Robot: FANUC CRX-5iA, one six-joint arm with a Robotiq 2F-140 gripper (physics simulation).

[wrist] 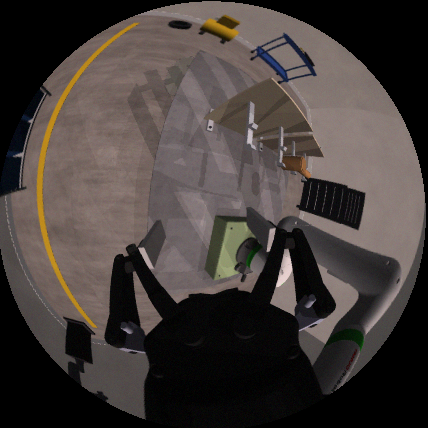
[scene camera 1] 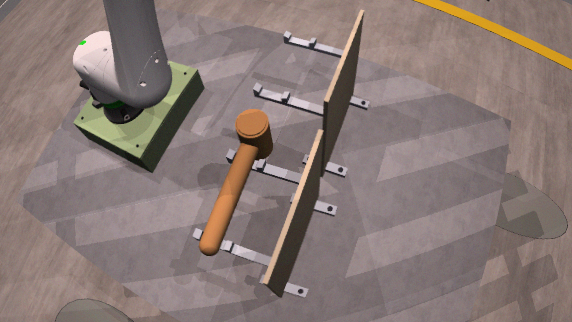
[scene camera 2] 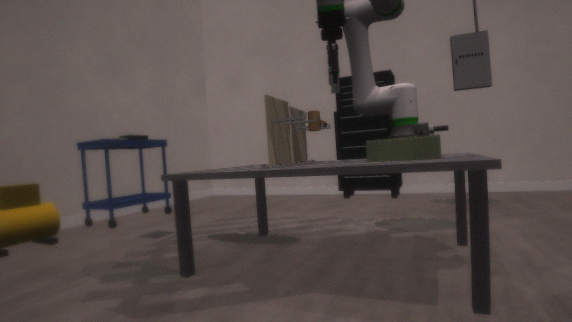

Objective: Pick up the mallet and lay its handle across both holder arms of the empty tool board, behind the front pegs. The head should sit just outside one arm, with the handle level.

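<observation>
The orange-brown mallet point(scene camera 1: 230, 191) point(scene camera 2: 314, 120) point(wrist: 295, 164) lies with its handle across both arms of one tool board point(scene camera 1: 298, 215) point(scene camera 2: 299, 137), between the tip pegs and the second pegs. Its head is just outside the arm nearer the other board. The handle looks about level in scene camera 1. The empty tool board point(scene camera 1: 343, 90) point(scene camera 2: 276, 135) point(wrist: 280, 112) stands beside it; its two arms, a middle one point(scene camera 1: 305, 104) and a far one point(scene camera 1: 327, 49), bear nothing. My gripper point(scene camera 2: 334, 84) point(wrist: 204, 222) is open and empty, high above the table and apart from the mallet. It does not show in scene camera 1.
The arm's green base block point(scene camera 1: 175, 107) point(scene camera 2: 404, 148) point(wrist: 220, 250) stands on the grey table point(scene camera 1: 425, 200) point(scene camera 2: 340, 167), on the side the holder arms point to. A black drawer cabinet point(scene camera 2: 350, 142) point(wrist: 332, 202), a blue cart point(scene camera 2: 122, 145) and a yellow object point(scene camera 2: 30, 222) stand off the table.
</observation>
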